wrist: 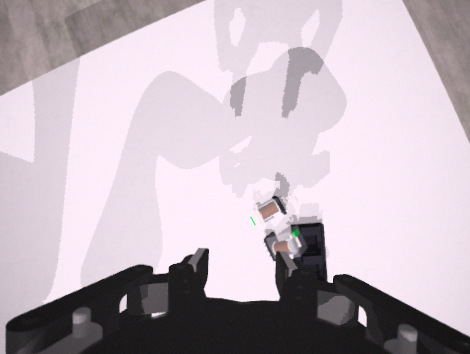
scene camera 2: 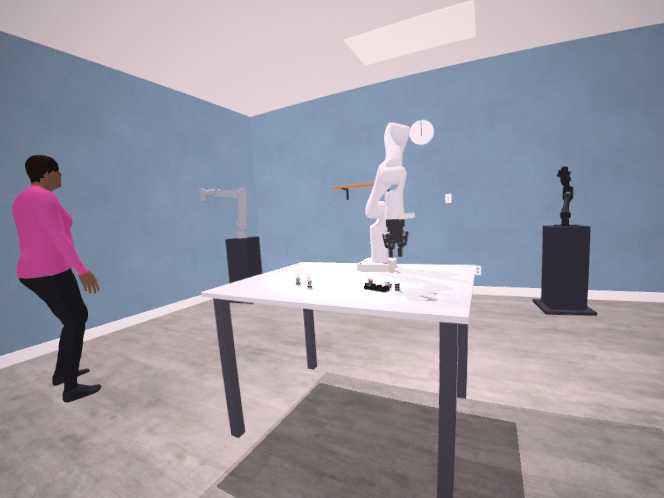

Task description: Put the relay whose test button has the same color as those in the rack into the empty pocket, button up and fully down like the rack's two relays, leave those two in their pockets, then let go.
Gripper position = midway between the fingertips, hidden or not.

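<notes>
My gripper [wrist: 241, 264] is visible to me. So is a black rack [wrist: 314, 258], which I see as well as the gripper.
</notes>
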